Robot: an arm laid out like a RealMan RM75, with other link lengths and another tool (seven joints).
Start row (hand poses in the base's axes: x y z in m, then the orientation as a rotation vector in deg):
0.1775, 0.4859, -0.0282, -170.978, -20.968, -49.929
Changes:
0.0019, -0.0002, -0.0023, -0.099, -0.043, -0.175
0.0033, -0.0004, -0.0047, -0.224, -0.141, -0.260
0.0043, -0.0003, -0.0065, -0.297, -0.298, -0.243
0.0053, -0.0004, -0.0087, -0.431, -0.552, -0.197
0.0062, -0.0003, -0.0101, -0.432, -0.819, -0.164
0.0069, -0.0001, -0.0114, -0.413, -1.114, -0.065
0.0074, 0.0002, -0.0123, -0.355, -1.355, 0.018
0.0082, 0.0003, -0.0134, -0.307, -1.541, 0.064
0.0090, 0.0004, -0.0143, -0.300, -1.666, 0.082
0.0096, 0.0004, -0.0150, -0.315, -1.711, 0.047
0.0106, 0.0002, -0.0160, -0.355, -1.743, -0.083
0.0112, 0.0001, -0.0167, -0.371, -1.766, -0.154
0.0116, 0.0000, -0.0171, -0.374, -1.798, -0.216
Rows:
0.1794, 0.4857, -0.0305, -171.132, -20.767, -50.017
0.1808, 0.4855, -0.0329, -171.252, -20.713, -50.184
0.1818, 0.4856, -0.0347, -171.259, -20.782, -50.429
0.1828, 0.4855, -0.0369, -171.276, -20.928, -50.824
0.1837, 0.4856, -0.0383, -171.173, -20.982, -51.228
0.1844, 0.4858, -0.0396, -171.012, -21.123, -51.668
0.1849, 0.4861, -0.0405, -170.839, -21.218, -52.023
0.1857, 0.4862, -0.0416, -170.711, -21.262, -52.298
0.1865, 0.4863, -0.0425, -170.653, -21.287, -52.487
0.1871, 0.4863, -0.0432, -170.667, -21.245, -52.560
0.1881, 0.4861, -0.0442, -170.750, -21.078, -52.624
0.1887, 0.4860, -0.0449, -170.788, -20.983, -52.667
0.1891, 0.4859, -0.0453, -170.807, -20.894, -52.721

